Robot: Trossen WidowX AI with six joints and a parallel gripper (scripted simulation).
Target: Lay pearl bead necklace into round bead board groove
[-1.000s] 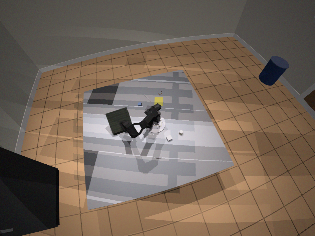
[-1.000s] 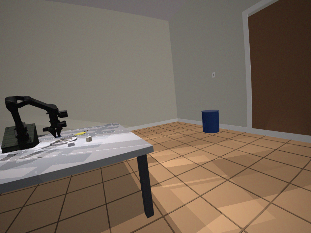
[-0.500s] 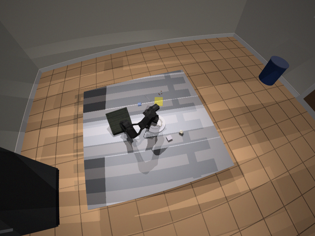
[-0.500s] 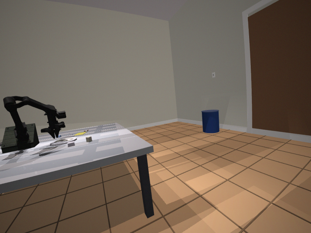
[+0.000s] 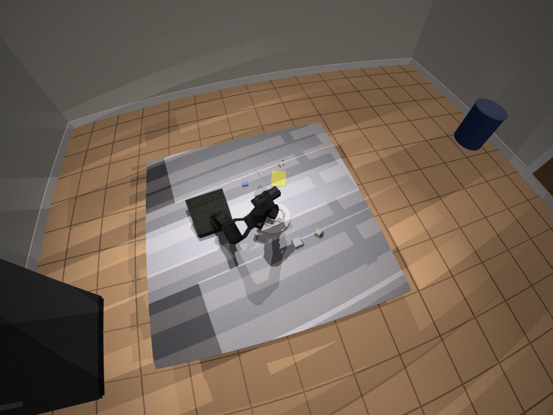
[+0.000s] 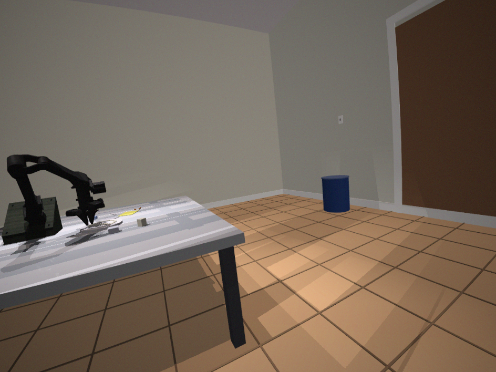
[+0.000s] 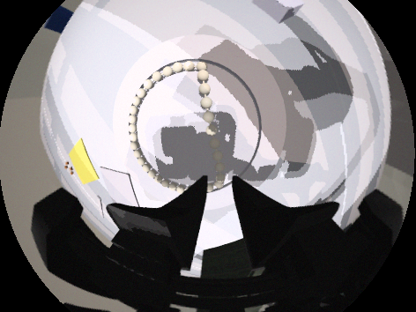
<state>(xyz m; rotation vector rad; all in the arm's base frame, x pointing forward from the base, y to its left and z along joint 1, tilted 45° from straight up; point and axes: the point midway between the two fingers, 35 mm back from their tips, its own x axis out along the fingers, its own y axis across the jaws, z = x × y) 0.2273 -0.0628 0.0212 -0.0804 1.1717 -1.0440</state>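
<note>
The round bead board lies 50 mm ahead of my gripper tip and 10 mm below it. Also, from my gripper tip: grey card (180 mm to the left, 60 mm ahead, 20 mm below); blue block (280 mm to the left, 20 mm behind, 10 mm below); white block (200 mm to the right, 120 mm ahead, 10 mm below).
</note>
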